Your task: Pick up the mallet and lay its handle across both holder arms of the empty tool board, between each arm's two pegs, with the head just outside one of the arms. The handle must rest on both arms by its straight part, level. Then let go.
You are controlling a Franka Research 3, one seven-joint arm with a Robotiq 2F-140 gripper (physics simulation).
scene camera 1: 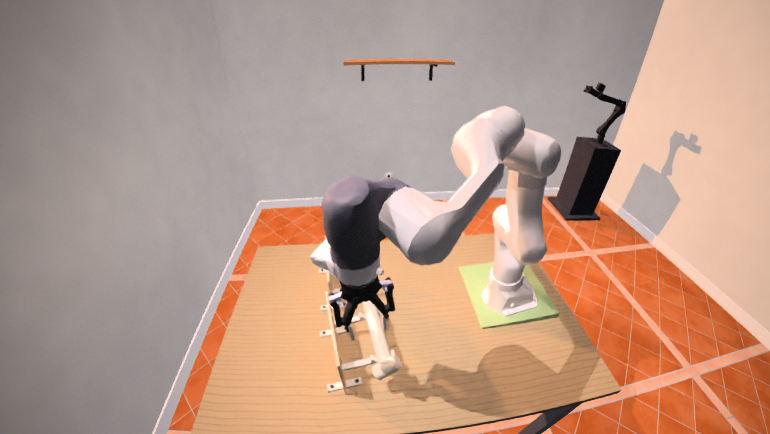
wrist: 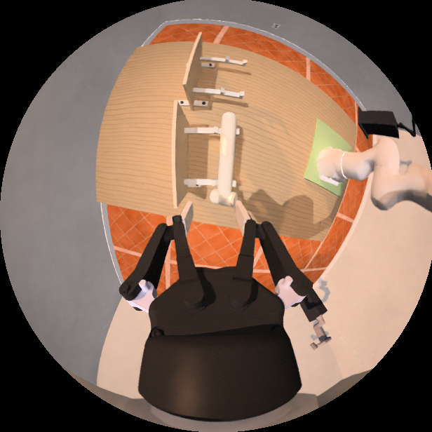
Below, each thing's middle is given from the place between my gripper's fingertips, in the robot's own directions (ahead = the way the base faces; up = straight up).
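My gripper is 170 mm above the cream mallet [scene camera 1: 388, 364], 20 mm past it and 100 mm to the left of it.
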